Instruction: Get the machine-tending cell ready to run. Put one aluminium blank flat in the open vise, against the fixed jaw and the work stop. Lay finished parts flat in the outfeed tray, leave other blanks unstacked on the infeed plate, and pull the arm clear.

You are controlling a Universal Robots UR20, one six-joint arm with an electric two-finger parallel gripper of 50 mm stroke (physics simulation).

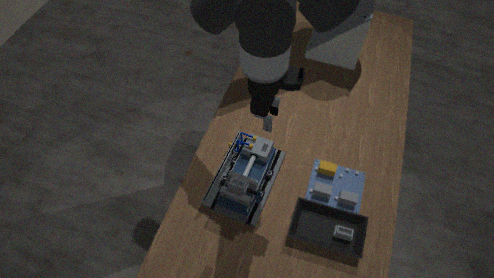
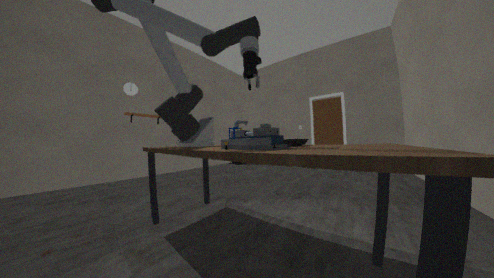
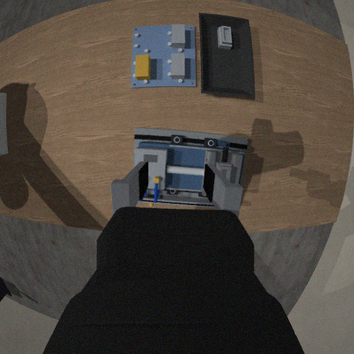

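Where they show: gripper, fingertip midpoint: (image 1: pixel 270 122) (image 2: pixel 253 88); arm's base, origin of the base link: (image 1: pixel 336 12) (image 2: pixel 190 132).
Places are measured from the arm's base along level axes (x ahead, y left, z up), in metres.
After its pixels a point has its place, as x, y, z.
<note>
My gripper (image 1: pixel 271 115) @[0.823, -0.033, 0.193] (image 2: pixel 254 86) @[0.823, -0.033, 0.193] (image 3: pixel 175 174) is open and empty, high above the vise (image 1: pixel 246 175) @[0.885, -0.079, -0.055] (image 2: pixel 252 143) @[0.928, -0.186, -0.111] (image 3: pixel 185 187). The vise's two grey jaws stand apart with a pale round bar between them; no blank shows in the gap. A blue piece with yellow ends (image 1: pixel 243 143) @[0.789, -0.130, -0.030] (image 3: pixel 156 190) stands beside one jaw. Two grey blanks (image 1: pixel 322 190) @[0.823, 0.171, -0.094] (image 1: pixel 348 198) @[0.818, 0.261, -0.095] (image 3: pixel 178 36) (image 3: pixel 178 66) lie unstacked on the blue infeed plate (image 1: pixel 332 180) @[0.754, 0.196, -0.130] (image 3: pixel 160 42). A grey part with a recess (image 1: pixel 343 233) @[0.941, 0.275, -0.092] (image 3: pixel 225 37) lies in the dark outfeed tray (image 1: pixel 310 230) @[0.958, 0.176, -0.126] (image 3: pixel 227 75).
A yellow block (image 1: pixel 327 169) @[0.739, 0.166, -0.095] (image 3: pixel 143 67) sits on the infeed plate, apart from the grey blanks. The tray stands beside the plate. All stand on the wooden table (image 1: pixel 370 110) @[0.381, 0.265, -0.139] (image 2: pixel 375 152) @[1.335, -0.193, -0.139] (image 3: pixel 90 100). A pale slanted block (image 1: pixel 340 47) @[0.188, 0.066, -0.030] stands by the arm's base.
</note>
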